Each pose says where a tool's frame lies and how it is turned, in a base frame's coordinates. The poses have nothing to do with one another.
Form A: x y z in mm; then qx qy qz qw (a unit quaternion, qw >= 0).
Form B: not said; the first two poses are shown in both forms.
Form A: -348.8 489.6 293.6 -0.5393 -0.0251 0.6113 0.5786
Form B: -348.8 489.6 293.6 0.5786 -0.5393 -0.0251 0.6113
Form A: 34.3 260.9 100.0 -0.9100 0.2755 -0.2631 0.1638
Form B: 34.3 260.9 100.0 0.1638 -0.9100 0.2755 -0.2631
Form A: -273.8 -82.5 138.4 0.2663 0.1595 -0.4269 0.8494
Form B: -273.8 -82.5 138.4 0.8494 0.2663 0.1595 -0.4269
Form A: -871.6 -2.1 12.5 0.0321 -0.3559 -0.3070 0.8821
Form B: -871.6 -2.1 12.5 0.8821 0.0321 -0.3559 -0.3070
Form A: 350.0 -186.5 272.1 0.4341 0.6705 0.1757 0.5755
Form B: 350.0 -186.5 272.1 0.5755 0.4341 0.6705 0.1757
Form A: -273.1 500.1 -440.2 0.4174 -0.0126 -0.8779 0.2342
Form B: -273.1 500.1 -440.2 0.2342 0.4174 -0.0126 -0.8779
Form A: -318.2 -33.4 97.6 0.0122 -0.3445 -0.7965 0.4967
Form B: -318.2 -33.4 97.6 0.4967 0.0122 -0.3445 -0.7965
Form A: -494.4 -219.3 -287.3 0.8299 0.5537 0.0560 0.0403
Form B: -494.4 -219.3 -287.3 0.0403 0.8299 0.5537 0.0560
